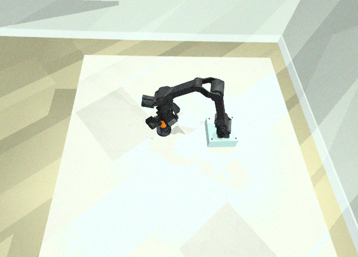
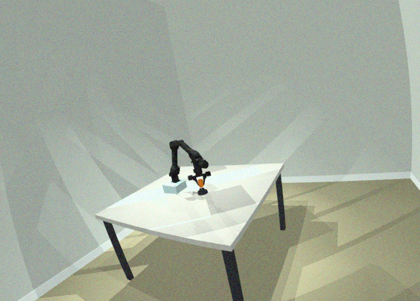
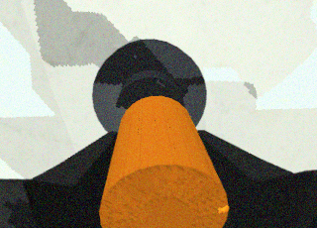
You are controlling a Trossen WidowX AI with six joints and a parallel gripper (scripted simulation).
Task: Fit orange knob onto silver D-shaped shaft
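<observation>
Now: gripper tip 3 cm below the orange knob. From my gripper tip the other things lie so: round pedestal: 4 cm below, 1 cm behind.
</observation>
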